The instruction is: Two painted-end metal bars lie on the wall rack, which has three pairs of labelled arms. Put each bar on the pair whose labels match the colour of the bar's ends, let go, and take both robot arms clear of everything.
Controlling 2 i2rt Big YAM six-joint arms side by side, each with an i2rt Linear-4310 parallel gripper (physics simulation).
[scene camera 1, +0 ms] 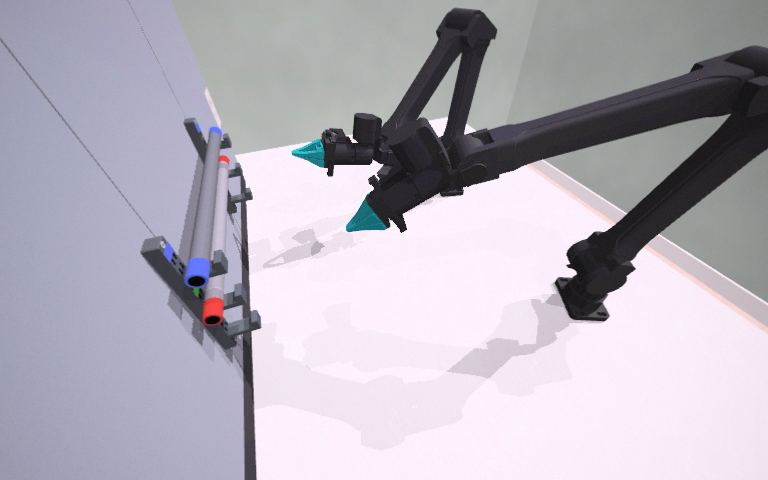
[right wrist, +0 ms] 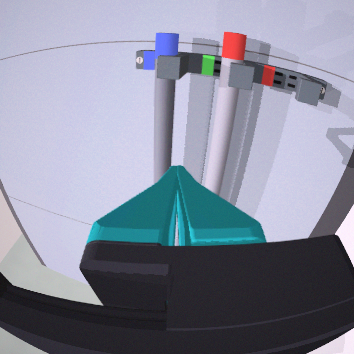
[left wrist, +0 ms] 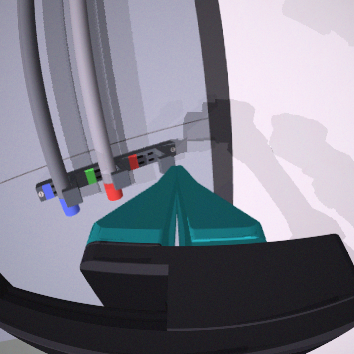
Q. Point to a blue-ended bar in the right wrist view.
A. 166, 43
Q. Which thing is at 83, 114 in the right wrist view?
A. A grey wall.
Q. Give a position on a grey wall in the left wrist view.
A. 149, 70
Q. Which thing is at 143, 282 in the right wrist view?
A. My right gripper.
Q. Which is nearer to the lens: the red-ended bar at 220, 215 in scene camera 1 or the blue-ended bar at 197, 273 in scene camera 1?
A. The blue-ended bar.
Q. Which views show my right gripper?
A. Scene camera 1 and the right wrist view only.
